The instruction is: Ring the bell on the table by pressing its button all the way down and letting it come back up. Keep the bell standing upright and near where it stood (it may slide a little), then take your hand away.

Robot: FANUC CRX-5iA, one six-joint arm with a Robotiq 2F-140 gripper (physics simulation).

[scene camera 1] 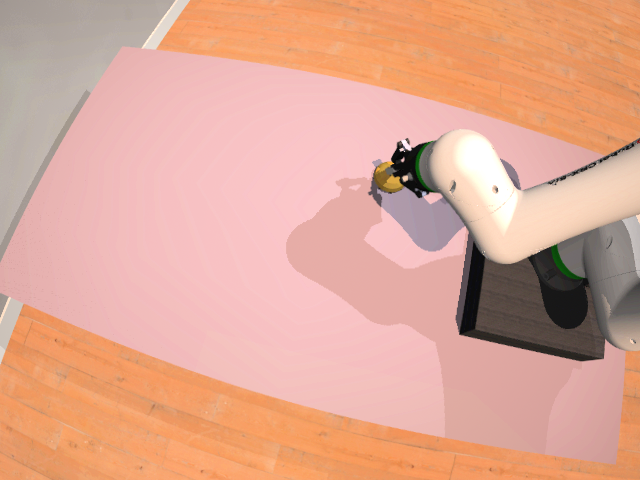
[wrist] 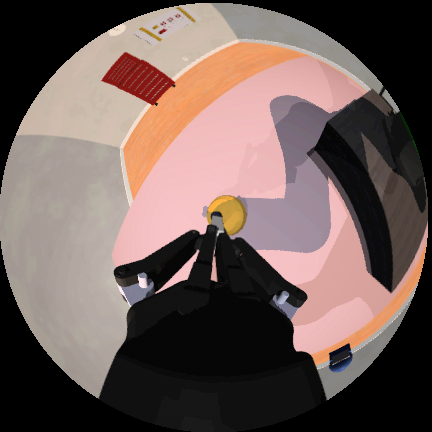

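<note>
The bell, a round golden dome, stands upright on the pink table top. My gripper is shut with nothing between its fingers. Its fingertips are over the bell, overlapping the dome's near side in the wrist view. A small dark spot shows at the fingertips in the wrist view; the bell's button is mostly hidden behind them. I cannot tell whether the tips touch the button or how far down it is.
The dark wooden base block of the arm stands on the table, right of the bell. The arm reaches over the table from there. A red slatted object shows by the far wall, beyond the table.
</note>
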